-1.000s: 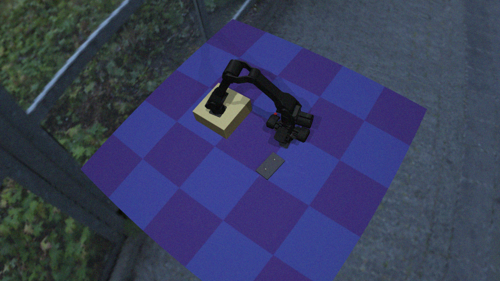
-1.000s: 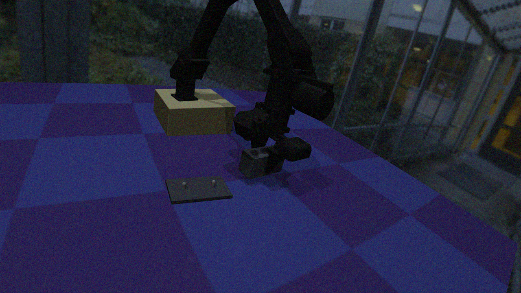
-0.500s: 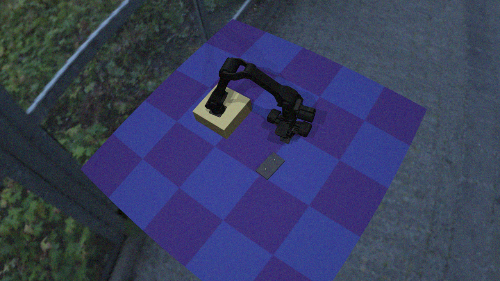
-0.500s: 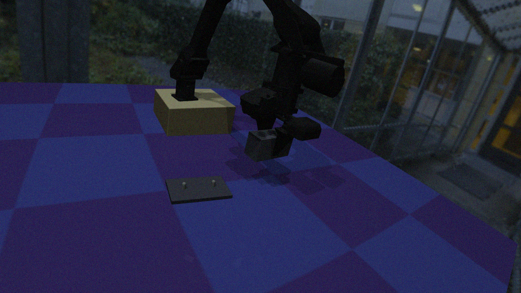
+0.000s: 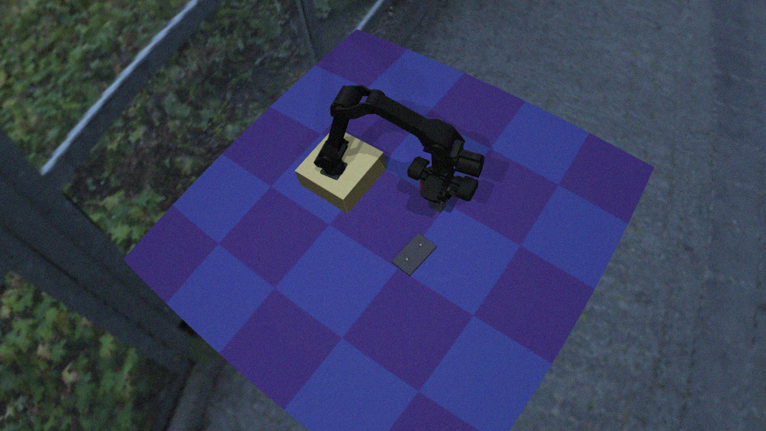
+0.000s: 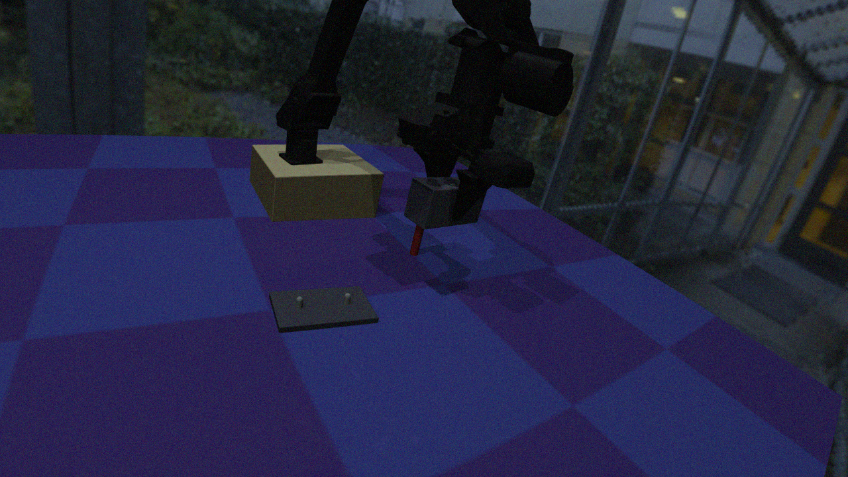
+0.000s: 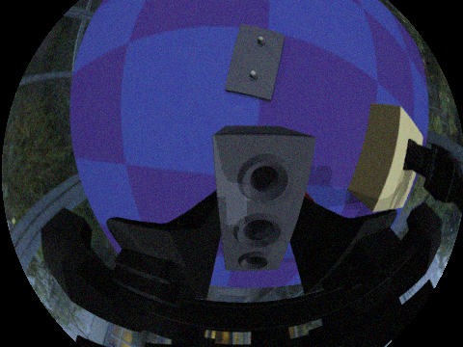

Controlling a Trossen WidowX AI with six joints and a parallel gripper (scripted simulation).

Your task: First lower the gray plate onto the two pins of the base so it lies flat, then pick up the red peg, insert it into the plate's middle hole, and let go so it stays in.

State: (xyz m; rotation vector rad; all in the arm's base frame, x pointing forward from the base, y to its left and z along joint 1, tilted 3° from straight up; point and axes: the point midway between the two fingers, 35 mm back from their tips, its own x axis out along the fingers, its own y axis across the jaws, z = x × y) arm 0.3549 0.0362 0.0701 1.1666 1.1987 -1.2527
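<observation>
Right now my gripper tip is 15 cm to the left of the dark base, 12 cm above it and 2 cm past it. Also, from my gripper tip: red peg: 10 cm behind, 9 cm below, 7 cm to the left; gray plate: 3 cm above.
</observation>
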